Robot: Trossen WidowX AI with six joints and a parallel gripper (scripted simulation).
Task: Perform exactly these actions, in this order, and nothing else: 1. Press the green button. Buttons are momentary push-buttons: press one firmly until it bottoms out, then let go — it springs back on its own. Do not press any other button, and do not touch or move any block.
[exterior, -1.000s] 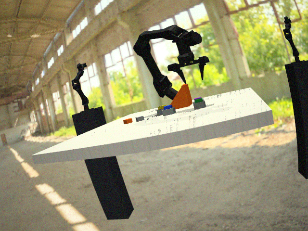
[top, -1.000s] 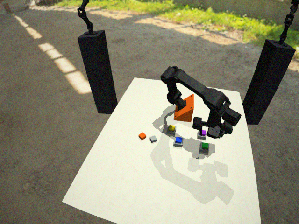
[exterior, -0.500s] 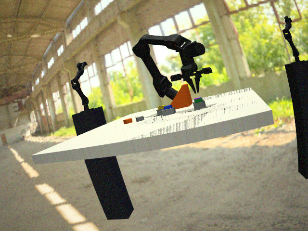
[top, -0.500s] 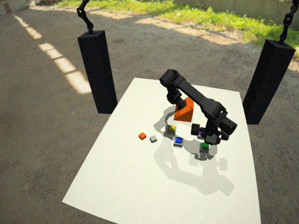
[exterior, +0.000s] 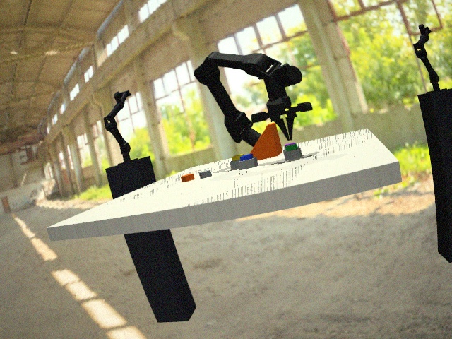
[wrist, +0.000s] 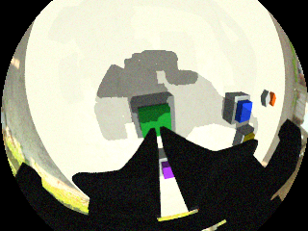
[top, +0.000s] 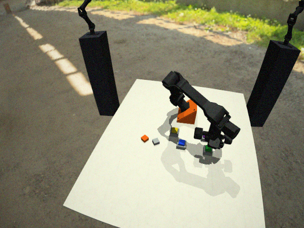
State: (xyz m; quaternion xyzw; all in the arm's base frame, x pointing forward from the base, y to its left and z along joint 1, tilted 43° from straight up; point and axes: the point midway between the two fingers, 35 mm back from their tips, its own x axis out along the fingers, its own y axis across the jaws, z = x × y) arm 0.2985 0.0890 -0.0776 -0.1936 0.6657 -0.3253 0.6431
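Now: gripper tip 2 cm above the green button. From my gripper tip the other things lie so: blue button (14 cm to the right, 3 cm behind, 2 cm below); then purple button (9 cm behind, 2 cm below); then yellow button (18 cm to the right, 12 cm behind, 2 cm below).
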